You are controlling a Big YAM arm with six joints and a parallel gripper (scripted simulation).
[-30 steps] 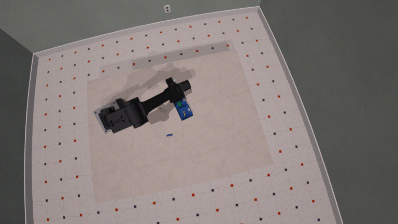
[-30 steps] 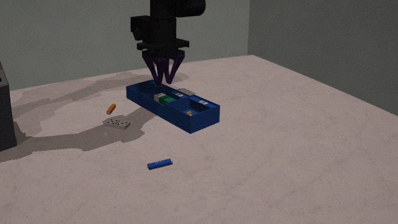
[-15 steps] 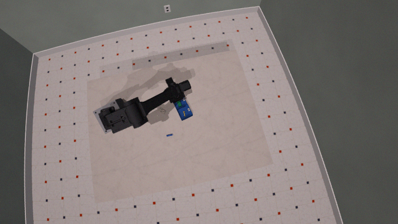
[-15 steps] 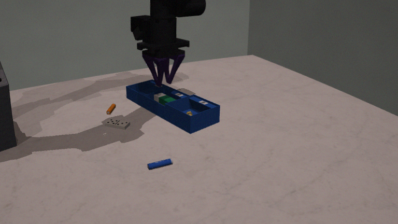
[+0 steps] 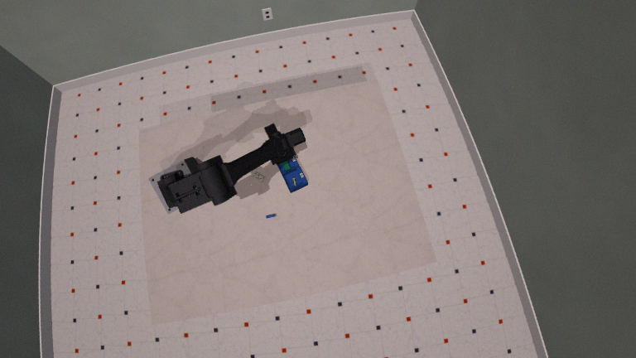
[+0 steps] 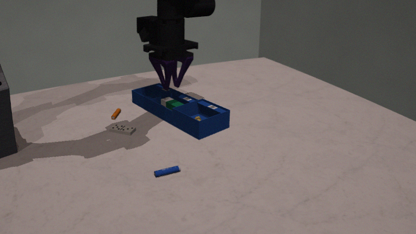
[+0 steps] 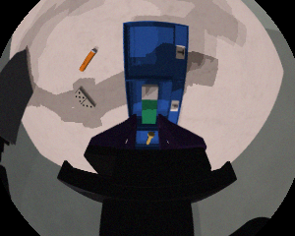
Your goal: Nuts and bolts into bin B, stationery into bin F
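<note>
Now: the green block 50 mm below my hand. Also, from my hand: brass bolt (20 mm ahead, 90 mm to the right, 60 mm below); then grey metal piece (10 mm to the left, 60 mm below); then blue three-part bin (10 mm ahead, 50 mm below).
</note>
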